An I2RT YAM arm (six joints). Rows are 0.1 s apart.
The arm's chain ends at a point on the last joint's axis. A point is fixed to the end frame.
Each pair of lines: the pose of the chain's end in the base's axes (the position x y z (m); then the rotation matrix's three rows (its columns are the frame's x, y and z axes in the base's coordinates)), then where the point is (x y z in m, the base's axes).
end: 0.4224, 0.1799, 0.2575; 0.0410, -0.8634, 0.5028; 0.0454, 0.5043, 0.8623; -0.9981, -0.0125, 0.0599
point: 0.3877 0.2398 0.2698
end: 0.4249, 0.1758, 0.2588; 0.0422, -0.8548, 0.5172; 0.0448, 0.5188, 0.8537; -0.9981, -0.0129, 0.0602
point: 0.3912 0.2363 0.2711
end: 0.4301, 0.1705, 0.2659; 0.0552, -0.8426, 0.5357; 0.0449, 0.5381, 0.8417; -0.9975, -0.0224, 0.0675
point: 0.3977 0.2318 0.2779
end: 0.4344, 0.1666, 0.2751; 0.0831, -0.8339, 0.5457; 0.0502, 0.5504, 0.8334; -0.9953, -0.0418, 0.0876
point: 0.4026 0.2282 0.2866
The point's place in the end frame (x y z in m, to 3 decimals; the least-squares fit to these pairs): -0.011 0.060 0.035
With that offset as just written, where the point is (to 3 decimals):
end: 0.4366, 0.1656, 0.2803; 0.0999, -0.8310, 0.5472; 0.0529, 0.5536, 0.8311; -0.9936, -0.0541, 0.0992
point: 0.405 0.227 0.291
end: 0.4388, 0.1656, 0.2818; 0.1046, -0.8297, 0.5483; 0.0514, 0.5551, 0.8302; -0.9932, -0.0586, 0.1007
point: 0.407 0.227 0.293
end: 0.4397, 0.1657, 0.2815; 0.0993, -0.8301, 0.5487; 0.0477, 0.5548, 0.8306; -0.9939, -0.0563, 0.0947
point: 0.408 0.228 0.292
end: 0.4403, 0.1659, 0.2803; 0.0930, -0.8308, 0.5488; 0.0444, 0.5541, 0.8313; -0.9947, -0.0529, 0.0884
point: 0.409 0.228 0.291
